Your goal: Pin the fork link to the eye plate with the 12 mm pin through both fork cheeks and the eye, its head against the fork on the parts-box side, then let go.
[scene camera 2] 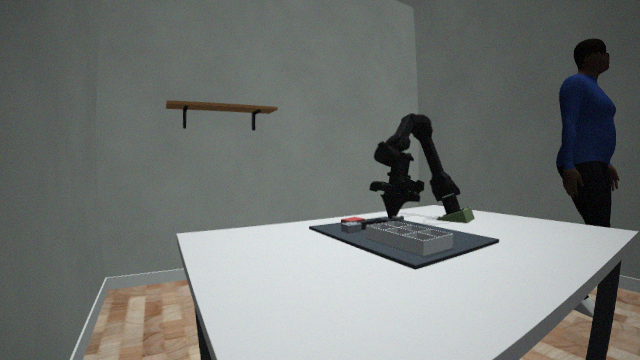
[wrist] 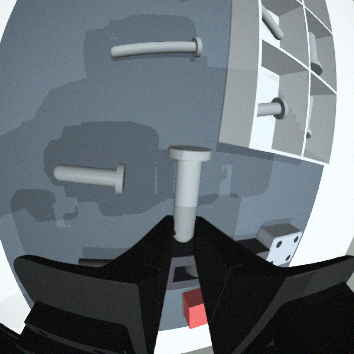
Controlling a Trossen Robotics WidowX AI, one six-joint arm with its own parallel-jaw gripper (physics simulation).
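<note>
My gripper is shut on a grey headed pin, held near its plain end with the head out beyond the fingertips, above the mat. The dark fork link shows partly between and behind the fingers in the wrist view; its joint with the eye is mostly hidden. The eye plate's light grey block, with several holes, lies to the right of the fingers in the wrist view. The held pin is apart from the parts box. In the scene view the pin is too small to make out.
A straight headed pin and a longer bent pin lie on the dark mat. The box compartments hold several pins. A red block is near the eye plate. A person stands behind the table.
</note>
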